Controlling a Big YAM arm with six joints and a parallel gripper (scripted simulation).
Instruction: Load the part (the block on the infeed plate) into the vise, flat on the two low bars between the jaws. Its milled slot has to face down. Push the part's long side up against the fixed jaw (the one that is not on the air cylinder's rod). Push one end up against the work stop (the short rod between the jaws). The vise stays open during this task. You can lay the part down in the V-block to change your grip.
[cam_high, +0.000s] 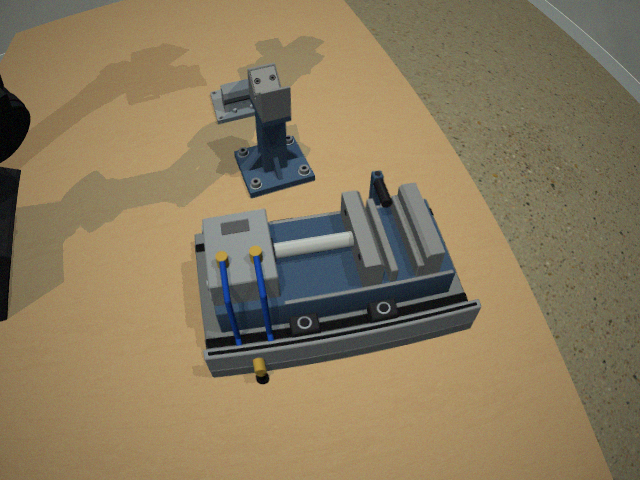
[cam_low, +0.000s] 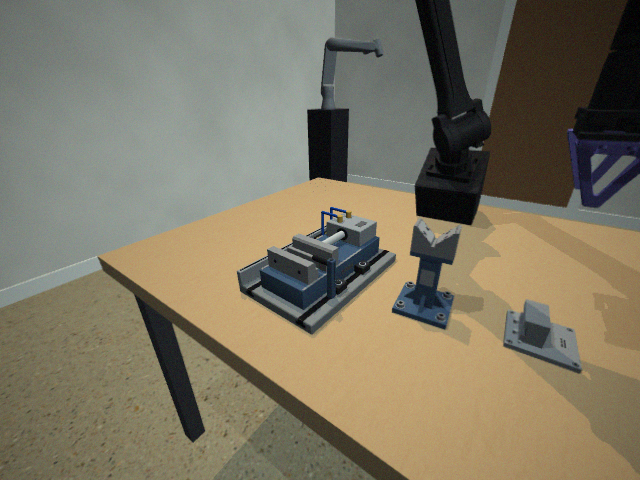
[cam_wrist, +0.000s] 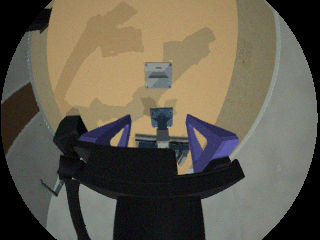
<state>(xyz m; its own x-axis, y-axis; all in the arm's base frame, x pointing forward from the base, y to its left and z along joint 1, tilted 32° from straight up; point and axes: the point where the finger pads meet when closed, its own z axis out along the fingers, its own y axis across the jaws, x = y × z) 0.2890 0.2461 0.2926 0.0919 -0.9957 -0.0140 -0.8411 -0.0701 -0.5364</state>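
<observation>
Right now the grey part is 1 cm to the right of my hand and 21 cm below it. From my hand the other things lie so: infeed plate (1 cm to the left, 23 cm below); then v-block stand (3 cm ahead, 16 cm to the right, 18 cm below); then black work stop (13 cm ahead, 31 cm to the right, 15 cm below).
</observation>
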